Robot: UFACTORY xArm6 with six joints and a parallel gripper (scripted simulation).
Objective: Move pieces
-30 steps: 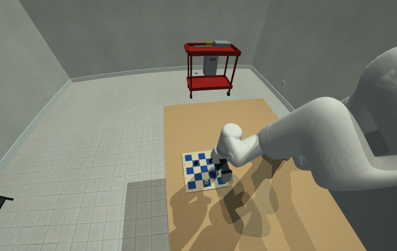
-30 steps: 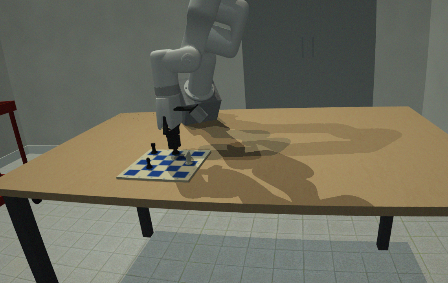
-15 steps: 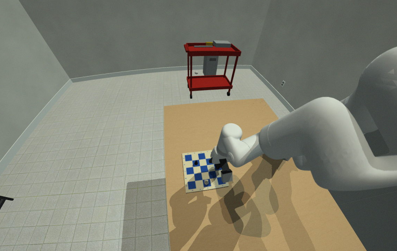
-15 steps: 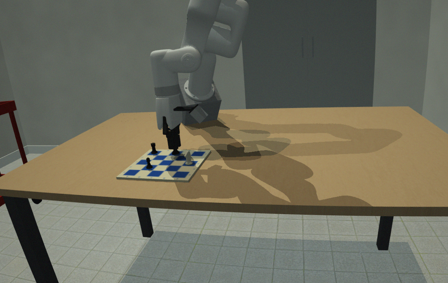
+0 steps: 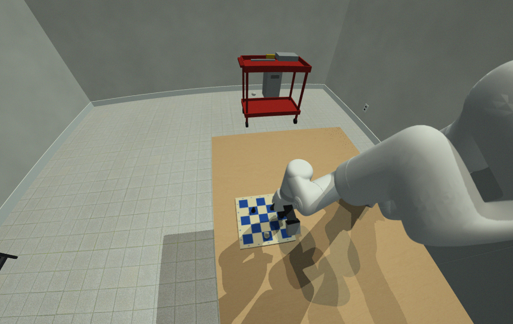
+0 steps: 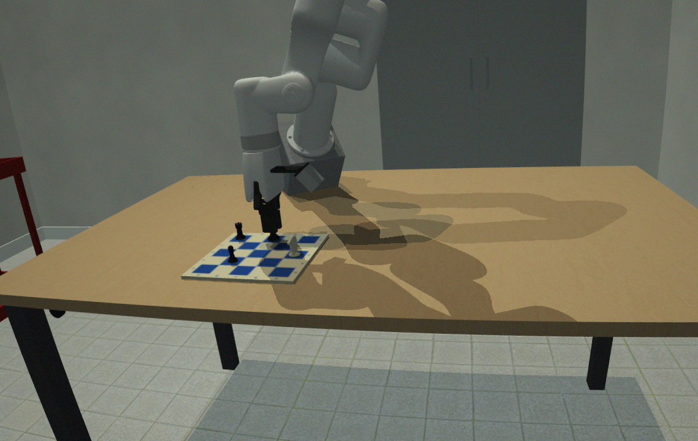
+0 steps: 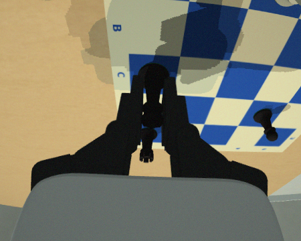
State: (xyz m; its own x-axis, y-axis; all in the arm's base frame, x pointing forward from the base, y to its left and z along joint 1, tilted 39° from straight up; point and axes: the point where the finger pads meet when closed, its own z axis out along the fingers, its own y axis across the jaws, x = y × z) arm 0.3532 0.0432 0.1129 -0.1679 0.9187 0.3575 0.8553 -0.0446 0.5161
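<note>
Right now my hand is 10 mm above the black piece. Also, from my hand: white piece: 90 mm to the left, 60 mm ahead, 20 mm below; then blue-and-cream chessboard: 70 mm ahead, 40 mm below, 10 mm to the left.
</note>
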